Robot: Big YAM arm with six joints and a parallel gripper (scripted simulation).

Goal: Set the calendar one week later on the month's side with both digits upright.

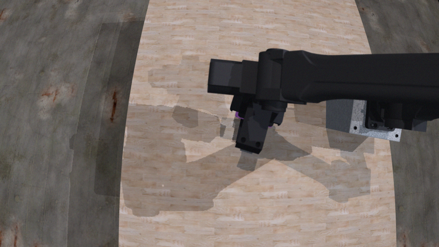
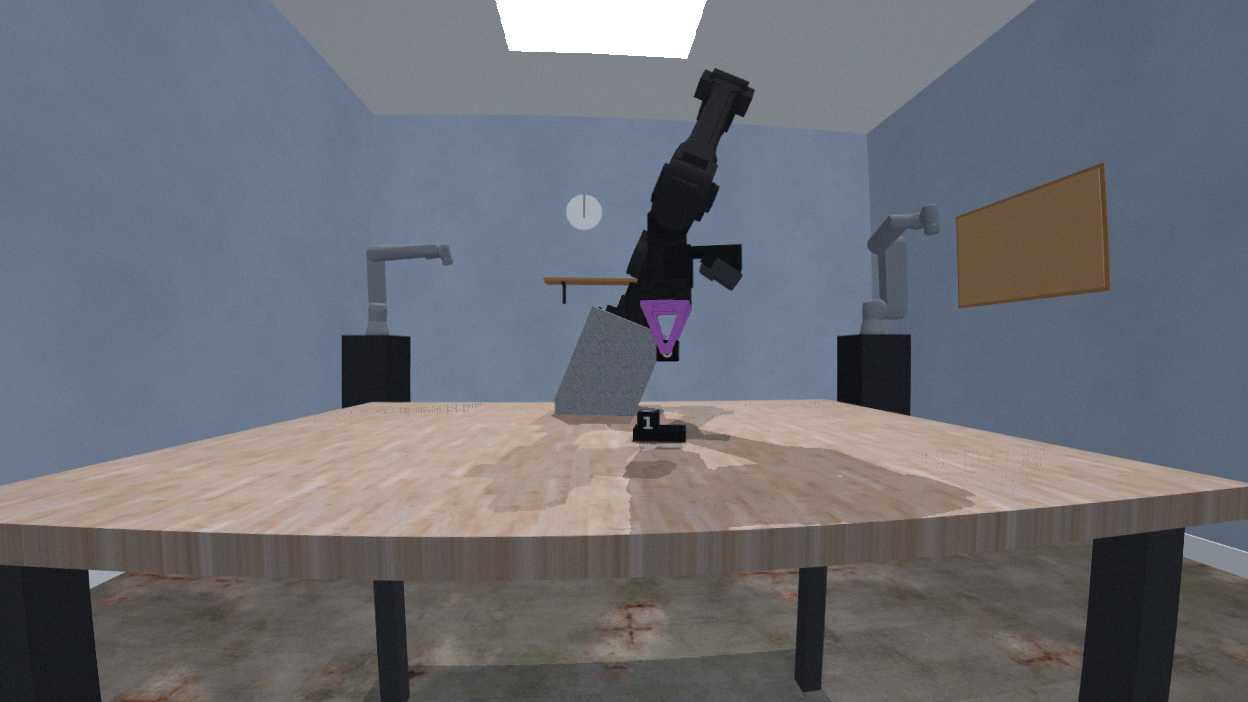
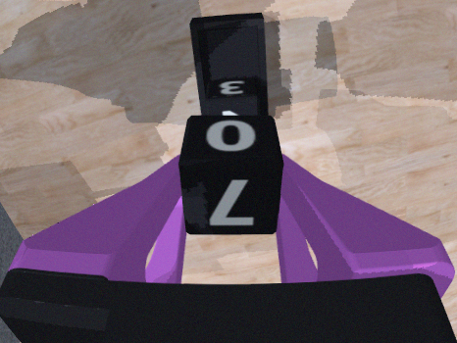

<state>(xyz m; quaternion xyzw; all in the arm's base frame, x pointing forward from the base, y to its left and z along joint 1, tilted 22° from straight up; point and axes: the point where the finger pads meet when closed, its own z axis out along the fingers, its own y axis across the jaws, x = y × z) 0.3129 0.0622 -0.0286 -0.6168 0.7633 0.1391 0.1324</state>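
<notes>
My gripper is now 120 mm above the black tray and 10 mm to the left of it. Round my hand: black cube (right at my hand).
</notes>
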